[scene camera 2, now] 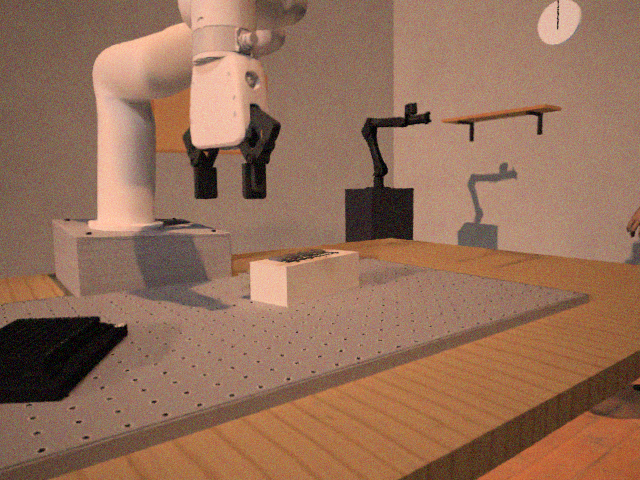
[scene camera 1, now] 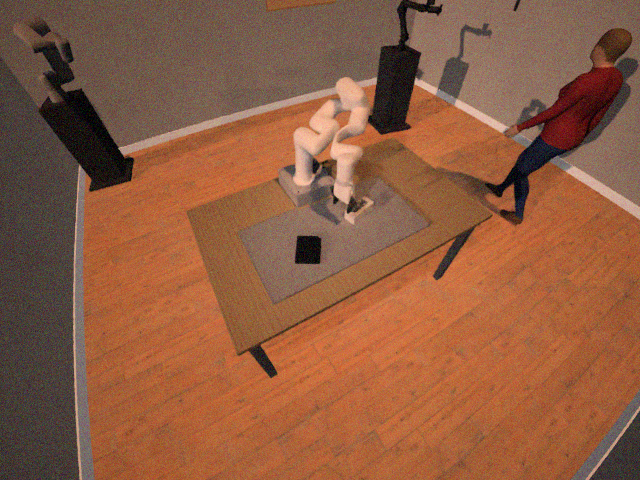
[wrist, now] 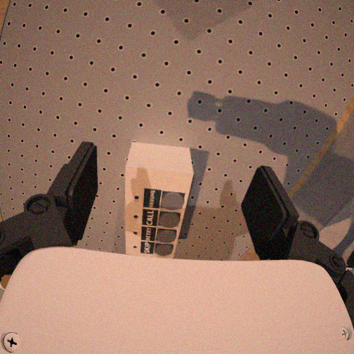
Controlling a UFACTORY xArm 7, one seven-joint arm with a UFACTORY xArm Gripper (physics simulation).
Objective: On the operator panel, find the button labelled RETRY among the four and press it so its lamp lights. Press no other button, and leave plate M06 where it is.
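Frame: origin at the arm's base, x ahead, y left, z up, level; centimetres.
Where they show: gripper, fingertip midpoint: (scene camera 2: 229, 198) (scene camera 1: 342, 207); arm's base at its link origin: (scene camera 2: 126, 227) (scene camera 1: 304, 178).
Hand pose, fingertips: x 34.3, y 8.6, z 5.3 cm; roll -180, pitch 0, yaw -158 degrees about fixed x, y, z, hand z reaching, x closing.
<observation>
Each offset is from my fingertips to the top centre of the thing. Level surfaces: height alone.
The white operator panel {dx -5.1, dy +13.0, dz -8.5 cm} (scene camera 1: 350, 218) (scene camera 2: 323, 277) (wrist: 159, 156) stands on the perforated board. In the wrist view its top has a column of four dark round buttons with labels and small dark lamp dots. The RETRY button (wrist: 166, 235) is between the CALL button (wrist: 169, 219) and the SKIP button (wrist: 164, 249); the fourth label is blurred. No lamp looks lit. My gripper (scene camera 1: 343, 203) (scene camera 2: 229, 197) (wrist: 175, 176) is open and empty, well above the panel's height, left of it in scene camera 2. A black flat block {dx +8.5, dy -21.5, dz -11.5 cm} (scene camera 1: 308, 250) (scene camera 2: 51, 356), possibly plate M06, lies apart; no label is readable.
The grey perforated board {dz -14.1 cm} (scene camera 1: 372, 232) (scene camera 2: 310, 356) lies on the wooden table {dz -15.4 cm} (scene camera 1: 222, 268) (scene camera 2: 361, 428). The arm's grey base (scene camera 2: 155, 263) is behind it. A person in red (scene camera 1: 584, 108) stands beyond the table's right side. Black pedestals (scene camera 1: 395, 87) (scene camera 2: 378, 214) stand farther back.
</observation>
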